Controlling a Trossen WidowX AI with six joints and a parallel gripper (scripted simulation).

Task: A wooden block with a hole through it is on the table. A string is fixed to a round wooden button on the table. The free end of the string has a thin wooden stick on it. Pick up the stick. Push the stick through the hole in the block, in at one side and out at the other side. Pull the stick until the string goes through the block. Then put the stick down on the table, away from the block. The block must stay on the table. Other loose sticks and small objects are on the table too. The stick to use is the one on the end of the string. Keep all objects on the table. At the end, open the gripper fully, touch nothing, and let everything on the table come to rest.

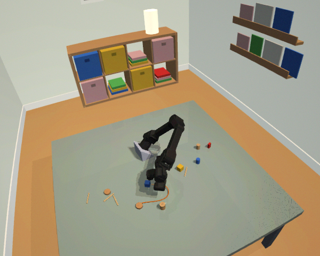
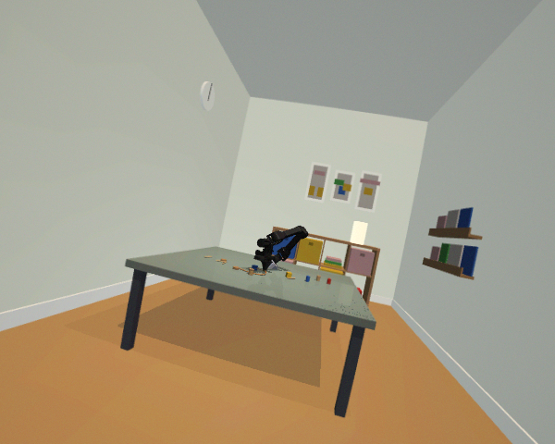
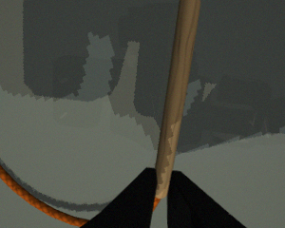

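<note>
The blue cube is 70 mm behind my gripper tip and 70 mm to the right of it. The rest, counted from my gripper tip: yellow cube (50 mm behind, 170 mm to the left); then round wooden button (40 mm ahead, 180 mm to the right, 10 mm below); then thin wooden stick (10 mm behind, 10 mm to the right).
</note>
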